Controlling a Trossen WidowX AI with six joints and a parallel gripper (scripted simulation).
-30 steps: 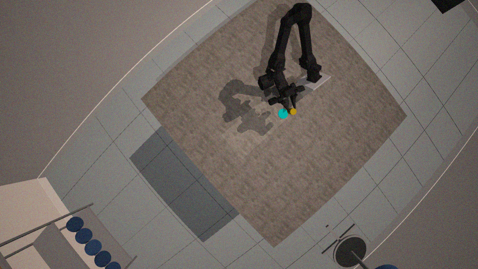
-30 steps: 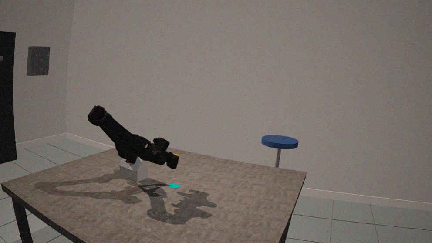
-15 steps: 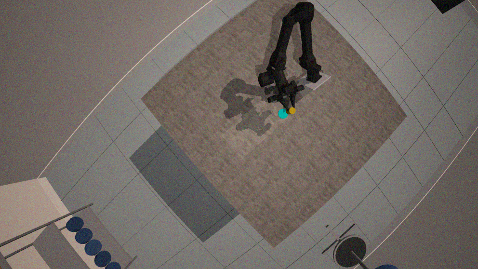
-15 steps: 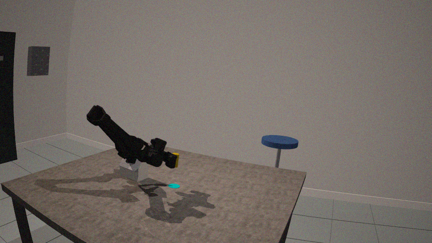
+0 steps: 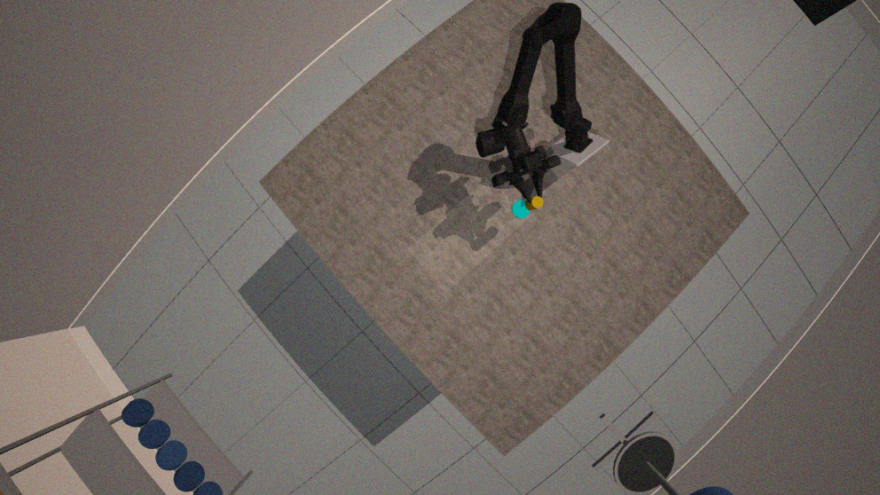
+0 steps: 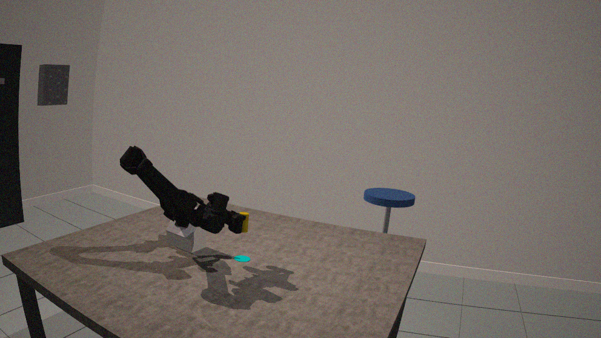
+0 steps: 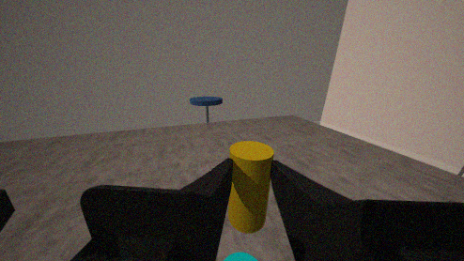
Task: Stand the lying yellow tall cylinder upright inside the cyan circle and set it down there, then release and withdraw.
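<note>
Right now the cyan circle is 160 mm below my gripper tip. From my gripper tip the other things lie so: yellow tall cylinder (20 mm below).
</note>
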